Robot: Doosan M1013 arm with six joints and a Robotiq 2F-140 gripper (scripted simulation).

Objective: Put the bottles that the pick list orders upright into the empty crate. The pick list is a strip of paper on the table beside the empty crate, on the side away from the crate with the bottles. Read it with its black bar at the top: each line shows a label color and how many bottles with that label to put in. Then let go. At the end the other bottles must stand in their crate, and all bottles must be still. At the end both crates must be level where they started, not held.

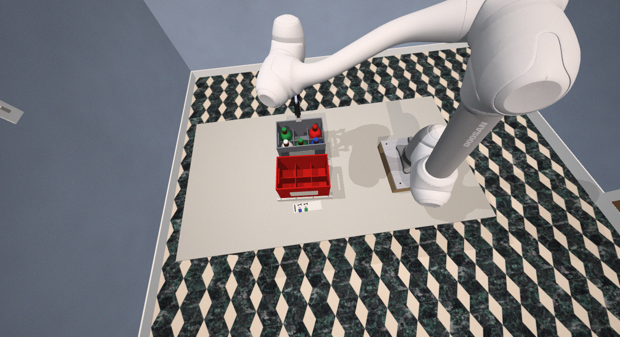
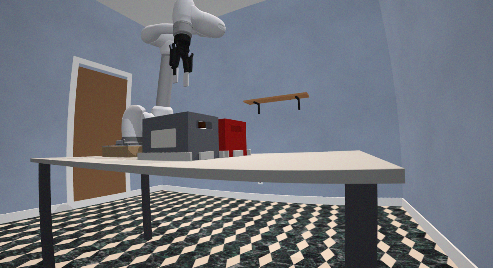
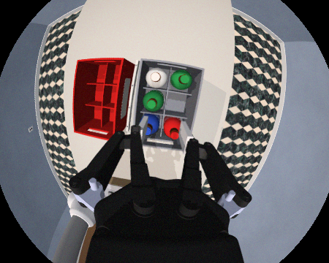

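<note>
My gripper is now 80 mm past the blue-label bottle, 40 mm to the right of it and 270 mm above it. Round my hand: white-label bottle: 90 mm ahead, 40 mm to the left, 270 mm below; then red-label bottle: 90 mm behind, 50 mm to the right, 270 mm below; then grey crate: 10 mm to the right, 270 mm below.
</note>
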